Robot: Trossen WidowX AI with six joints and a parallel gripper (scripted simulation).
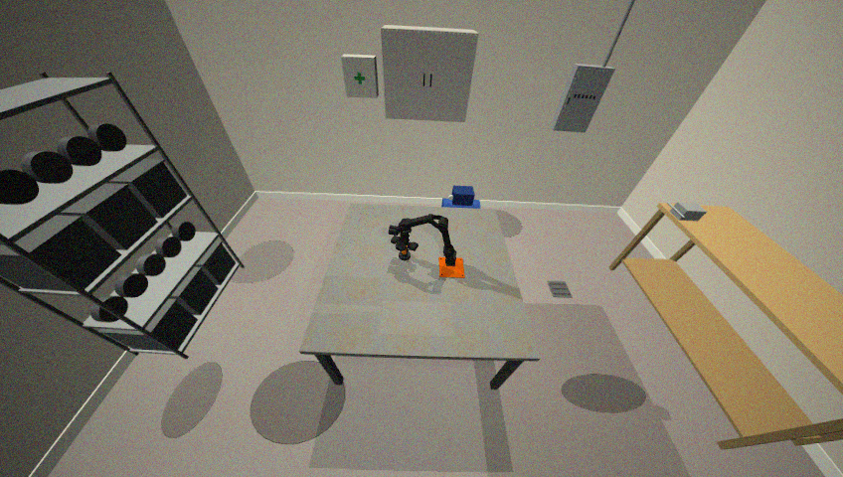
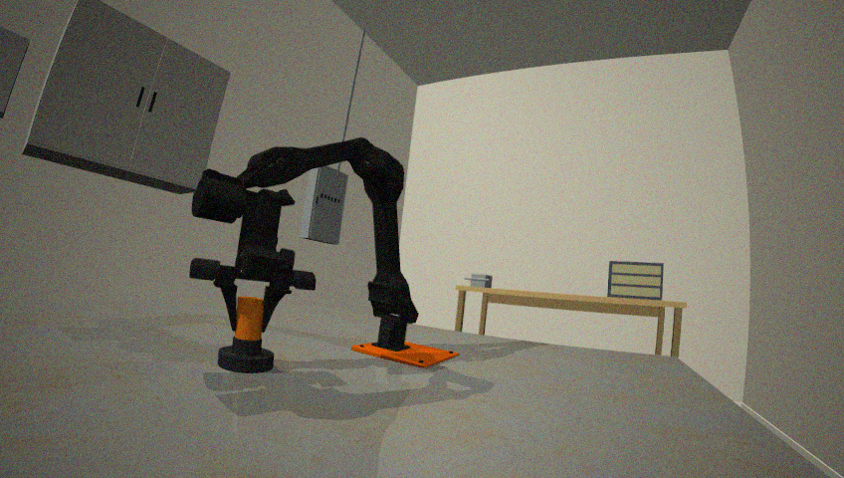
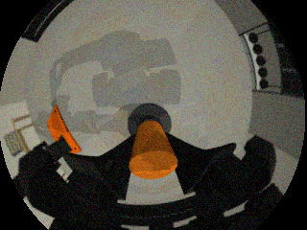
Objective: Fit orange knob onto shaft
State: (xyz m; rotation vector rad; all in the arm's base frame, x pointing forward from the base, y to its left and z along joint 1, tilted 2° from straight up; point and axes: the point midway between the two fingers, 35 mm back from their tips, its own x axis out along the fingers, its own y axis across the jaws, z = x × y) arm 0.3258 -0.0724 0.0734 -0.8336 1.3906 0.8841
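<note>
My gripper tip is 2 cm above the round pedestal. Also, from my gripper tip: orange knob: 3 cm above.
</note>
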